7 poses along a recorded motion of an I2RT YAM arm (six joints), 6.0 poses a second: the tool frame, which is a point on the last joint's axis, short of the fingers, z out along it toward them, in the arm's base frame.
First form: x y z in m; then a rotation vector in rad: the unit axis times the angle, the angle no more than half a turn.
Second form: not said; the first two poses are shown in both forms.
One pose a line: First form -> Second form
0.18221, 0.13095, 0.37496, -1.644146, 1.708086, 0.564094 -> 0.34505, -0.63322, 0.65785, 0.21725, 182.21, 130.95, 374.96
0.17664, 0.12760, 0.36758, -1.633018, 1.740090, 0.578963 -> 0.33632, -0.62628, 0.66735, 0.22204, 176.64, 127.60, 367.58
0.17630, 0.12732, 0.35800, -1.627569, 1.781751, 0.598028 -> 0.32186, -0.61980, 0.67852, 0.22774, 176.30, 127.32, 358.00
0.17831, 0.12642, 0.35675, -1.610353, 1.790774, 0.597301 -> 0.32418, -0.61395, 0.68273, 0.22772, 178.31, 126.42, 356.75
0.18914, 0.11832, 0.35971, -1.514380, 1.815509, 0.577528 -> 0.34660, -0.58368, 0.69974, 0.22259, 189.14, 118.32, 359.71
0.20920, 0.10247, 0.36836, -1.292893, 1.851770, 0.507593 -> 0.40172, -0.51148, 0.73258, 0.20081, 209.20, 102.47, 368.36
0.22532, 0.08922, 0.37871, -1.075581, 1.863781, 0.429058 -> 0.45617, -0.43621, 0.75588, 0.17401, 225.32, 89.22, 378.71
